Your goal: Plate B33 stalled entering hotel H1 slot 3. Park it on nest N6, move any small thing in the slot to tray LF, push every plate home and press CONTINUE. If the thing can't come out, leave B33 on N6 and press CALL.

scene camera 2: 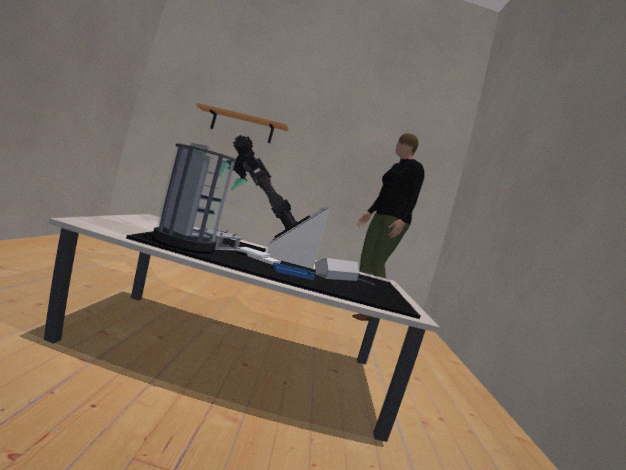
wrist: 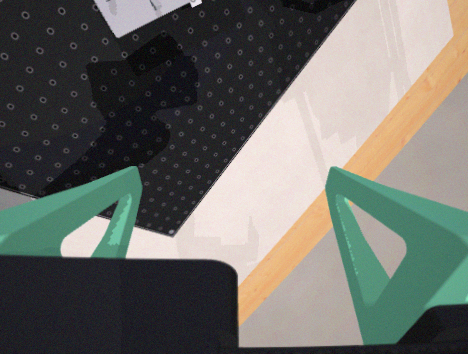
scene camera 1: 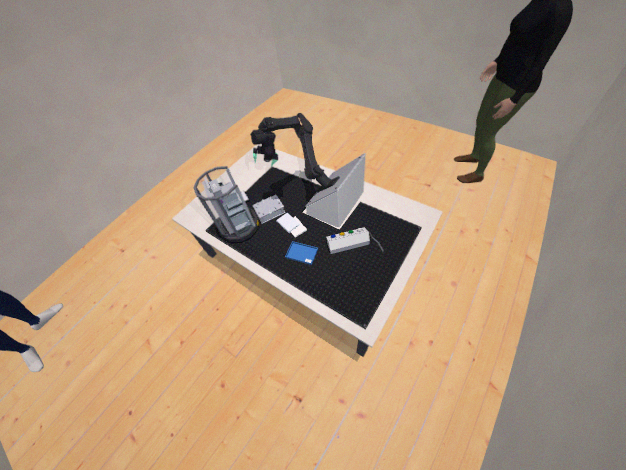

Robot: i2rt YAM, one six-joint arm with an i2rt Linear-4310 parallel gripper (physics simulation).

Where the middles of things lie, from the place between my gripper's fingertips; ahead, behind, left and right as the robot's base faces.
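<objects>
Round plate rack [scene camera 2: 198, 181]: my hand 300 mm short of it, 10 mm to the left of it, 80 mm above it.
</objects>
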